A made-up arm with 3 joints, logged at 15 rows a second.
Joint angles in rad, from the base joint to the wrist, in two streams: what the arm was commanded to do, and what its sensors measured. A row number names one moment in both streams.
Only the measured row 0 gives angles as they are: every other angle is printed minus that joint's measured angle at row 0.
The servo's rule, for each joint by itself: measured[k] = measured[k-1] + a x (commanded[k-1-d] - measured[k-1]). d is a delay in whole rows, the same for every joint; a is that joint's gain. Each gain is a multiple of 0.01, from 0.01 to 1. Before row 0 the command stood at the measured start. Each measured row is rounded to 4 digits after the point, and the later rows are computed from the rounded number. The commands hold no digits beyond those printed.
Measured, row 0:
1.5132 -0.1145 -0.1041
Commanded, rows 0 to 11:
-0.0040 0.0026 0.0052
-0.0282 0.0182 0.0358
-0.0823 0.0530 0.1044
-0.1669 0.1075 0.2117
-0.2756 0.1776 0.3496
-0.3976 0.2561 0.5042
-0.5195 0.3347 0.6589
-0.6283 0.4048 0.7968
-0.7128 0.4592 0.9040
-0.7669 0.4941 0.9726
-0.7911 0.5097 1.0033
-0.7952 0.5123 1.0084
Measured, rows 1 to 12:
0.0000 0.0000 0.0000
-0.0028 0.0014 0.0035
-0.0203 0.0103 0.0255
-0.0631 0.0329 0.0792
-0.1347 0.0724 0.1693
-0.2319 0.1282 0.2919
-0.3462 0.1960 0.4363
-0.4658 0.2695 0.5877
-0.5779 0.3412 0.7299
-0.6710 0.4037 0.8483
-0.7372 0.4516 0.9328
-0.7744 0.4824 0.9807
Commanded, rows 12 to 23:
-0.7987 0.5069 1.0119
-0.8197 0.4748 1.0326
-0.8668 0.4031 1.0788
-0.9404 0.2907 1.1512
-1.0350 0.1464 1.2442
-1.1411 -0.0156 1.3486
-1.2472 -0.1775 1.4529
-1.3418 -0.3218 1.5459
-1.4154 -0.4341 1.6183
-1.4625 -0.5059 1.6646
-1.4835 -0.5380 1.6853
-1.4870 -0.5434 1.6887
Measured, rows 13 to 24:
-0.7888 0.4982 0.9995
-0.7956 0.5028 1.0079
-0.8122 0.4880 1.0247
-0.8499 0.4430 1.0615
-0.9123 0.3623 1.1225
-0.9970 0.2479 1.2053
-1.0964 0.1082 1.3027
-1.2005 -0.0432 1.4048
-1.2980 -0.1909 1.5007
-1.3790 -0.3198 1.5807
-1.4366 -0.4184 1.6378
-1.4690 -0.4818 1.6701

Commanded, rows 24 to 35:
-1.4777 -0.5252 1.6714
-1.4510 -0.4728 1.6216
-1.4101 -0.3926 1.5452
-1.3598 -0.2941 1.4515
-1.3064 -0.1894 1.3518
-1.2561 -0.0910 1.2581
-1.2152 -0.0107 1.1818
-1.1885 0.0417 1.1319
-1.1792 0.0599 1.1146
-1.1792 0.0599 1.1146
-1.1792 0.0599 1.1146
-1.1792 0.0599 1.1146
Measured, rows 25 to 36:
-1.4814 -0.5144 1.6827
-1.4788 -0.5201 1.6750
-1.4596 -0.4950 1.6387
-1.4254 -0.4407 1.5751
-1.3801 -0.3630 1.4911
-1.3292 -0.2710 1.3964
-1.2788 -0.1756 1.3024
-1.2349 -0.0882 1.2204
-1.2029 -0.0194 1.1602
-1.1865 0.0226 1.1292
-1.1815 0.0424 1.1193
-1.1799 0.0517 1.1161

